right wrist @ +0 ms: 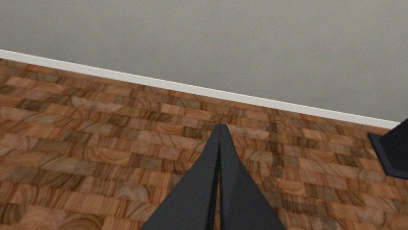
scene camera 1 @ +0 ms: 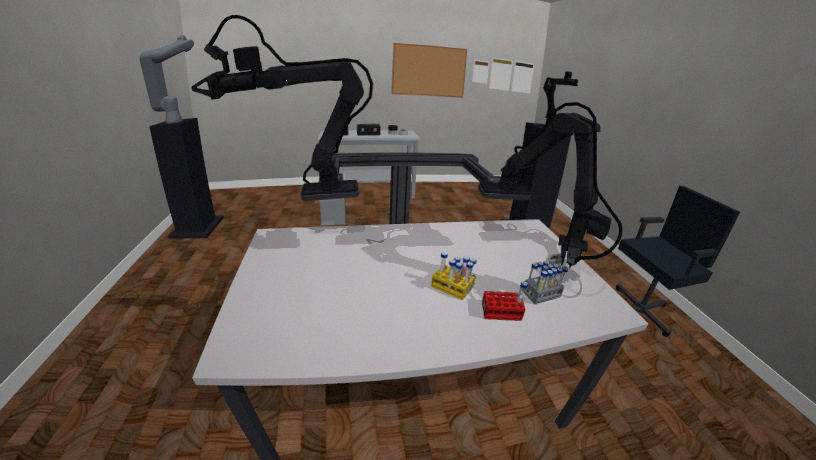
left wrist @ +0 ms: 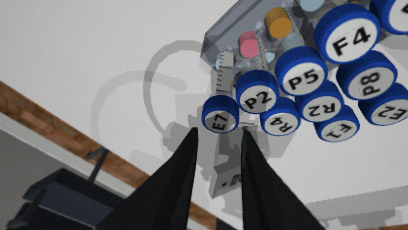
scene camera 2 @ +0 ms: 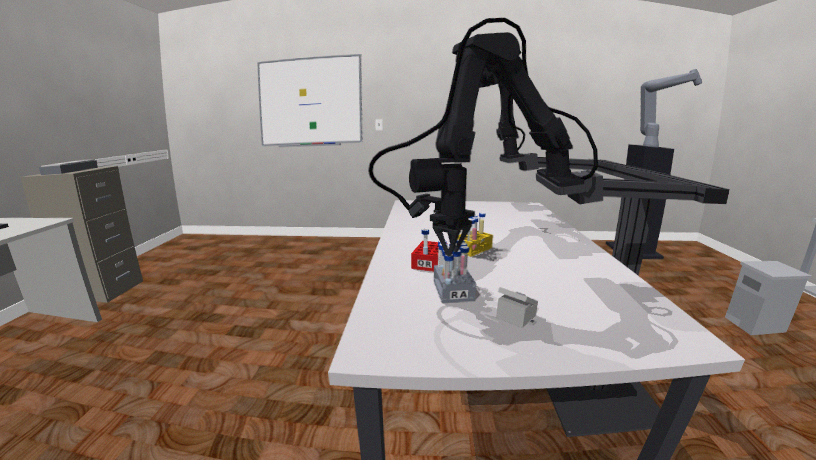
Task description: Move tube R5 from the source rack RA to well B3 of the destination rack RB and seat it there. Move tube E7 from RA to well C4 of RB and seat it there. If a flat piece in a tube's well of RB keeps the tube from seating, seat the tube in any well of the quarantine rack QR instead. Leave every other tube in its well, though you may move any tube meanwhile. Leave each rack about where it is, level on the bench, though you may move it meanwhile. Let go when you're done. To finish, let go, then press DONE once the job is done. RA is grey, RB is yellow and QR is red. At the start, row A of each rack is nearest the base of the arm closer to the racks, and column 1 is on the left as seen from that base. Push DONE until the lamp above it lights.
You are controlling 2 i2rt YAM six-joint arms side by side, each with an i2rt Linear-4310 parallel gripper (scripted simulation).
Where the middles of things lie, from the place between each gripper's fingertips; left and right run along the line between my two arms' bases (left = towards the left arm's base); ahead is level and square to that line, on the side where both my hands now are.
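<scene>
Counted from my left hand (scene camera 2: 451, 253), the grey rack RA (scene camera 2: 464, 292) is 110 mm below, 10 mm behind and 60 mm to the right. The red rack QR (scene camera 1: 498, 310) is 110 mm below my left hand, 60 mm ahead of it and 250 mm to the right of it, while the grey button box (scene camera 2: 511, 309) is 90 mm below that left hand, 70 mm to the left of it and 160 mm behind it.
From my right hand (scene camera 1: 192, 88), I find the grey button box 640 mm below, 40 mm ahead and 1300 mm to the left. The red rack QR is 660 mm below my right hand, 980 mm to the left of it and 260 mm ahead of it, and the grey rack RA is 660 mm below my right hand, 1170 mm to the left of it and 190 mm ahead of it.
</scene>
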